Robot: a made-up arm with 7 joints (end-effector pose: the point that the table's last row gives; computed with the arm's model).
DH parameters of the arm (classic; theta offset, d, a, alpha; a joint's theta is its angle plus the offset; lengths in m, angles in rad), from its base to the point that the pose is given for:
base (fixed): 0 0 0 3.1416
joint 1: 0 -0.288 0 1.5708
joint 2: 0 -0.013 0 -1.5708
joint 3: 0 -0.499 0 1.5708
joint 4: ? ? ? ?
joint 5: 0 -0.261 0 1.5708
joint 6: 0 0 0 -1.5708
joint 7: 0 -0.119 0 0
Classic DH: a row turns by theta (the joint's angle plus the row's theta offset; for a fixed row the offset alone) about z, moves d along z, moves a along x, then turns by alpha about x.
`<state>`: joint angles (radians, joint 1 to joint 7).
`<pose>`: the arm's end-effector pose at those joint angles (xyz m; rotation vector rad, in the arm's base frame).
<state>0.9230 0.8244 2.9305 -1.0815 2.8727 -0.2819 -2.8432</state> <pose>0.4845 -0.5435 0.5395 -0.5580 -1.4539 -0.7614</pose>
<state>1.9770 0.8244 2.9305 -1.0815 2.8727 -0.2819 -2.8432</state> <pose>-0.2332 -0.6898 0.5395 -1.3555 -1.0901 -1.5621</pose>
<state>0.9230 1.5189 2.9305 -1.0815 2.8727 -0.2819 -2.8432</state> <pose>0.4802 -0.5378 0.0168 -0.2649 -0.8075 -0.9371</pose>
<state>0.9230 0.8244 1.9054 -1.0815 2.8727 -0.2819 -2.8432</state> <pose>0.5814 -0.2920 0.6931 0.5592 -1.7833 -0.6773</pose>
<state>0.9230 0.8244 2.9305 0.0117 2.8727 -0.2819 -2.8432</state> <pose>0.3598 -0.5012 0.9082 -1.0370 -2.4657 -0.5493</pose>
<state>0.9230 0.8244 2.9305 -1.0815 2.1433 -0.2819 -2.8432</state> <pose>0.4695 -0.5523 0.5235 -0.1505 -1.5350 -1.4660</pose>
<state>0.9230 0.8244 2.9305 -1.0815 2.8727 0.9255 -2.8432</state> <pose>0.4624 -0.4522 0.4424 0.1802 -0.4744 -0.6206</pose>
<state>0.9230 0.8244 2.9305 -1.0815 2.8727 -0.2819 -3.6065</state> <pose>0.4845 -0.5435 0.5395 0.0254 -1.6733 -1.3486</pose>
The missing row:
joint 4: 0 -0.014 0 -1.5708
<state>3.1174 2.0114 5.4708 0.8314 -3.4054 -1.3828 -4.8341</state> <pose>-0.4649 -0.2168 -0.1373 0.1308 -1.6731 -1.3991</pose>
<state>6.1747 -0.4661 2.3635 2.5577 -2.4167 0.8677 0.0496</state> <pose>-0.2152 -0.2412 0.4521 -0.9658 -0.9975 -1.3833</pose>
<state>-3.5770 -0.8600 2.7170 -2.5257 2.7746 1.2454 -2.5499</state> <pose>0.1304 -0.0192 0.4576 -0.2202 -0.0623 -1.8758</pose>
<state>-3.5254 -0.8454 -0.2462 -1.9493 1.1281 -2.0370 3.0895</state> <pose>0.3898 0.1319 0.3974 -1.1390 -1.5338 -1.3418</pose>
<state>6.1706 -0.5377 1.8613 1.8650 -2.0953 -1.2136 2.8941</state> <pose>-0.3120 -0.2801 0.5010 0.3376 0.3655 1.4954</pose>
